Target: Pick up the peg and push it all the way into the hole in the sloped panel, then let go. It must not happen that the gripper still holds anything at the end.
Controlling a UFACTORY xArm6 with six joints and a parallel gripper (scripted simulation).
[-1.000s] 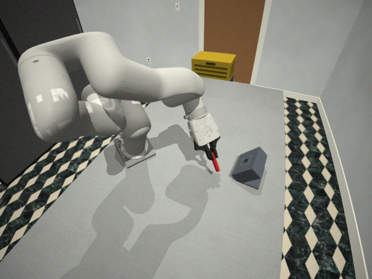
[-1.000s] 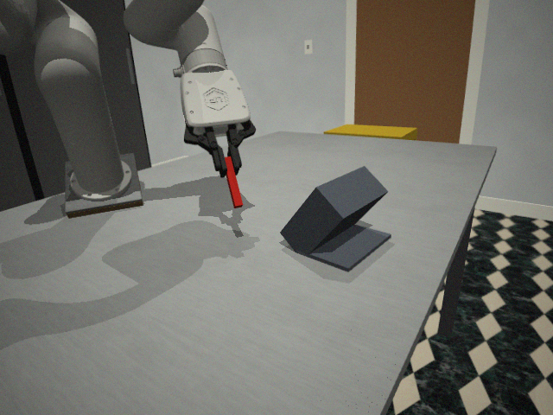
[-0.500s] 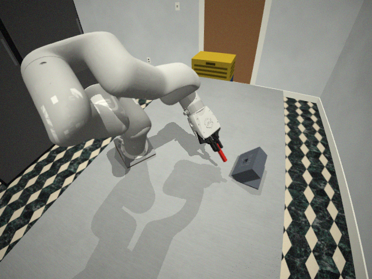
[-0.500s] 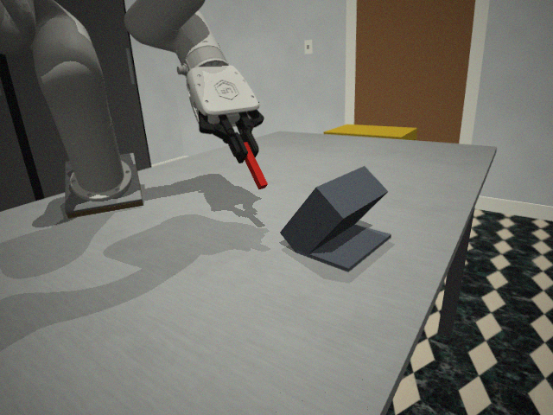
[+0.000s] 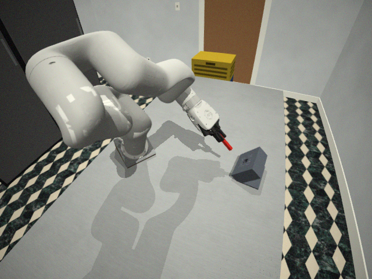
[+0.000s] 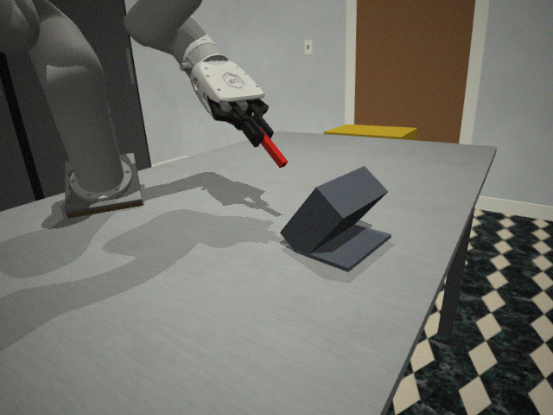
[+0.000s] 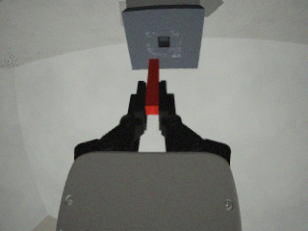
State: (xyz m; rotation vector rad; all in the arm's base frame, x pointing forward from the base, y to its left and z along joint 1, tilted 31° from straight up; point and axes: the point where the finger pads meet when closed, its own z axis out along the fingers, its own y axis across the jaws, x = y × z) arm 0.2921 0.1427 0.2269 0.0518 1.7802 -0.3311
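The grey base plate is 17 cm ahead of my hand, 2 cm to the right of it and 16 cm below it. The rest, counted from my hand: red peg: 3 cm ahead, 1 cm to the right, 2 cm below.
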